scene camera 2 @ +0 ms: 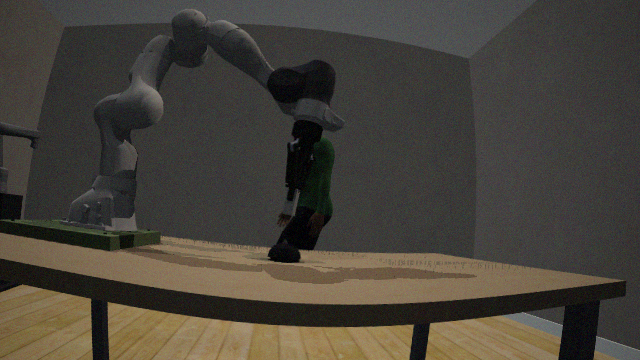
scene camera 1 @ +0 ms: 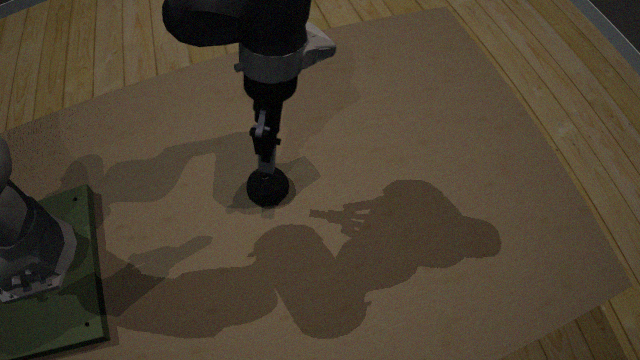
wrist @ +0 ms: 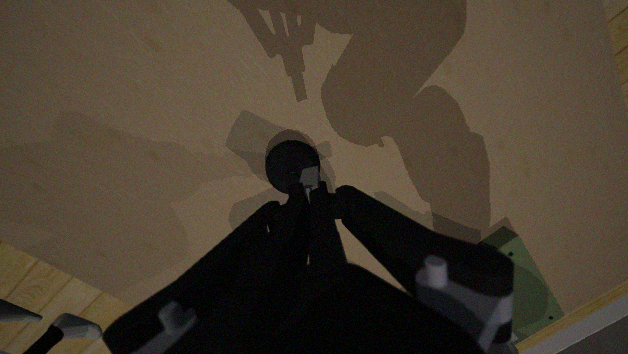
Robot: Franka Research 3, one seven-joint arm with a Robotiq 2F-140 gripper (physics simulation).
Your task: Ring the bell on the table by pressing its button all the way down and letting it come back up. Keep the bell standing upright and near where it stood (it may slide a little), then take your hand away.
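The bell (scene camera 1: pixel 268 190) (scene camera 2: pixel 284 254) (wrist: pixel 286 162) is a small black dome standing upright on the table (scene camera 1: pixel 450 125) (scene camera 2: pixel 350 312). Its button is too dark to make out clearly; a small light mark shows near the dome's top in scene camera 1. My gripper (scene camera 1: pixel 266 171) (scene camera 2: pixel 289 214) (wrist: pixel 313 179) is shut with nothing between its fingers. Its light grey fingertips hang above the bell, with a visible gap in the scene camera 2 view. In the wrist view the fingertips overlap the right part of the dome and hide some of it.
The green base plate (scene camera 1: pixel 55 325) (scene camera 2: pixel 100 241) (wrist: pixel 532 290) carries the arm at the table's left end. A person in a green top (scene camera 2: pixel 326 172) is behind the gripper in the scene camera 2 view. Arm shadows fall around the bell.
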